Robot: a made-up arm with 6 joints.
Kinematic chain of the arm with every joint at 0, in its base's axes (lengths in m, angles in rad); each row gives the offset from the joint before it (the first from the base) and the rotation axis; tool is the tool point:
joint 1: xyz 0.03 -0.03 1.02 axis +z
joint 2: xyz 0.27 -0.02 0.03 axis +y
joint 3: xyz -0.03 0 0.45 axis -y
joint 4: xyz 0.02 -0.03 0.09 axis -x
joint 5: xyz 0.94 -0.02 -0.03 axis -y
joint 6: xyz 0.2 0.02 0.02 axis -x
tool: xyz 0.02 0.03 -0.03
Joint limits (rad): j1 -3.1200..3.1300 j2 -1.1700..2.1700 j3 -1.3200..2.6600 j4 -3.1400..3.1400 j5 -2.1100..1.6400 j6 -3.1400..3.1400
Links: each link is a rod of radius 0.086 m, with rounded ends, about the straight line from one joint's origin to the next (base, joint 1, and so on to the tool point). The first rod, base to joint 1, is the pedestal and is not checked.
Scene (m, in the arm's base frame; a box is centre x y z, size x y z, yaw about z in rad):
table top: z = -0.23
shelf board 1: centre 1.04 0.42 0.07 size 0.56 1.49 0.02 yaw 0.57
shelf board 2: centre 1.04 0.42 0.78 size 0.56 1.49 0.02 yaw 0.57
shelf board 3: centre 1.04 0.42 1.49 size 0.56 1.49 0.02 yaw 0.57
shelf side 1: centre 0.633 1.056 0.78 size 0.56 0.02 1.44 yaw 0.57
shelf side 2: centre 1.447 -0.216 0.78 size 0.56 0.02 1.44 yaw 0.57
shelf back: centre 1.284 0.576 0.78 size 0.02 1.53 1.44 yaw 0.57
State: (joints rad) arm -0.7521 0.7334 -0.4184 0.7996 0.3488 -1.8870
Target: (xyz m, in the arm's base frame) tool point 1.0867 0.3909 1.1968
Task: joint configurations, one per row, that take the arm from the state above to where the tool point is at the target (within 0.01 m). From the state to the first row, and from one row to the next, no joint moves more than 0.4 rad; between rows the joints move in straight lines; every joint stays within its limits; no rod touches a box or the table.
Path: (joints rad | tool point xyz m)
1: -0.7006 0.3476 -0.6795 0.9071 -0.0153 -1.8663 | 0.8452 -0.7420 0.5188
2: -0.6492 -0.0383 -0.9405 1.0146 -0.3794 -1.8457 | 0.7651 -0.6993 0.5940
3: -0.5977 -0.4241 -1.2016 1.1221 -0.7435 -1.8250 | 0.6750 -0.6679 0.6418
4: -0.3118 -0.6727 -1.2410 1.1298 -0.8506 -1.7979 | 0.8627 -0.4914 0.7676
5: -0.0259 -0.9214 -1.2805 1.1374 -0.9577 -1.7708 | 0.9755 -0.2563 0.8948
6: 0.2601 -1.1700 -1.3200 1.1451 -1.0648 -1.7436 | 0.9984 0.0018 1.0184
7: 0.2627 -1.0164 -1.2159 1.1186 -0.7165 -1.7695 | 1.0495 0.0794 1.0417
8: 0.2653 -0.8628 -1.1117 1.0921 -0.3683 -1.7954 | 1.0845 0.1630 1.0702
9: 0.2679 -0.7091 -1.0076 1.0656 -0.0200 -1.8213 | 1.1030 0.2436 1.1028
10: 0.2706 -0.5555 -0.9034 1.0391 0.3283 -1.8472 | 1.1068 0.3126 1.1376
11: 0.2732 -0.4019 -0.7993 1.0126 0.6765 -1.8730 | 1.0998 0.3631 1.1705
12: 0.2758 -0.2483 -0.6951 0.9861 1.0248 -1.8989 | 1.0867 0.3909 1.1968

